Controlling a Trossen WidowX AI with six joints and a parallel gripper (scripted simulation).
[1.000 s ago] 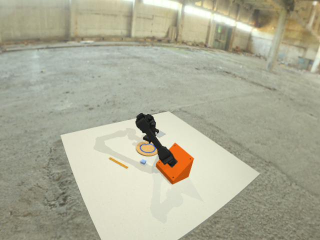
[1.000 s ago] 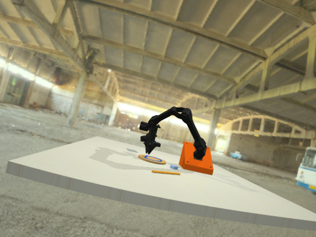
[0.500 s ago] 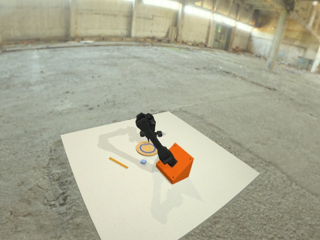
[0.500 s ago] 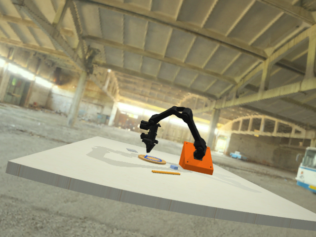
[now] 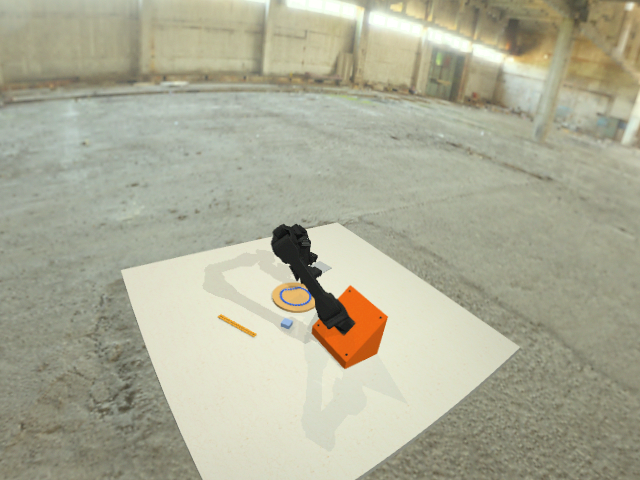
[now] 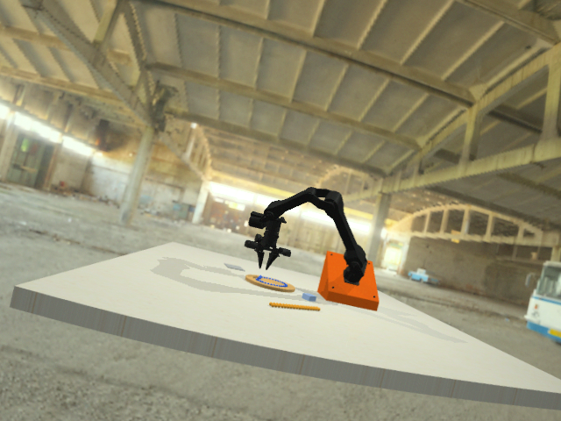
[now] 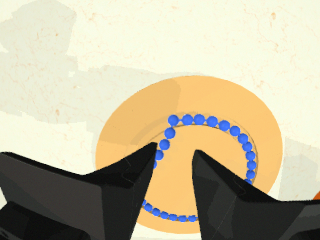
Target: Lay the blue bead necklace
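My gripper tip is now 4 cm past the round tan bead board, 4 cm to the right of it and 4 cm above it. The rest, counted from my gripper tip: flat grey tile 12 cm ahead, 19 cm to the right, 5 cm below; small light-blue block 18 cm behind, 16 cm to the left, 4 cm below.
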